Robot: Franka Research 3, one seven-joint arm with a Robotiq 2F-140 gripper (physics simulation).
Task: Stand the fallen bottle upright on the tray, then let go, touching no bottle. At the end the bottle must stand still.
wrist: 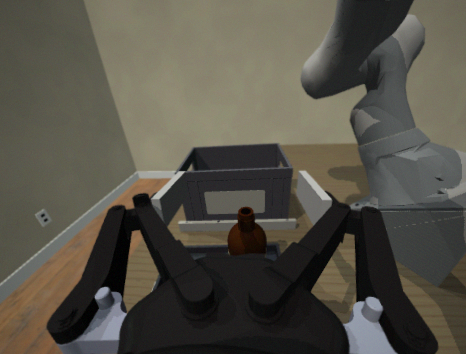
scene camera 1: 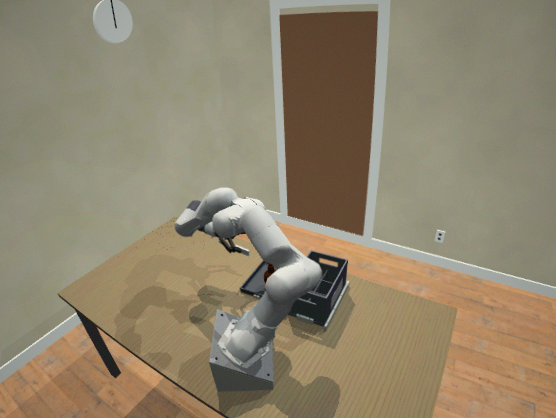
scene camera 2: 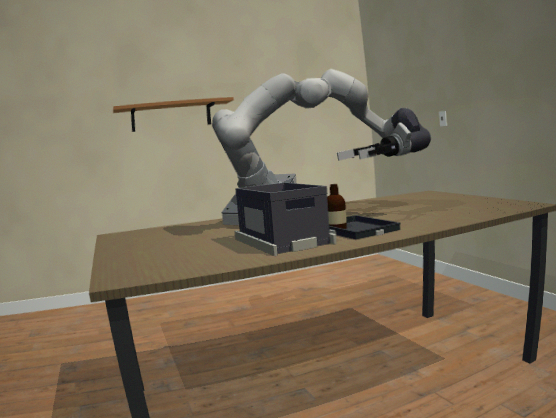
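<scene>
A brown bottle point(scene camera 1: 269, 273) point(scene camera 2: 336, 205) point(wrist: 247, 239) with a pale label stands upright at the crate-side end of the dark shallow tray point(scene camera 1: 256, 281) point(scene camera 2: 390, 228) point(wrist: 272, 248). Its base is hidden in the wrist view, and the arm hides part of it in scene camera 1. My gripper point(scene camera 1: 241, 250) point(scene camera 2: 354, 154) point(wrist: 241, 183) is open, with nothing between its fingers. It is held about level, above and apart from the bottle, with the fingers pointing toward the crate side.
A dark grey crate point(scene camera 1: 312, 305) point(scene camera 2: 300, 220) point(wrist: 195, 200) with inner dividers stands right beside the tray's end, with pale strips along its base. The robot's base point(scene camera 1: 242, 375) point(wrist: 425, 240) is on the same table point(scene camera 1: 390, 325) point(scene camera 2: 165, 260). A wall shelf point(scene camera 2: 172, 105) is behind the arm.
</scene>
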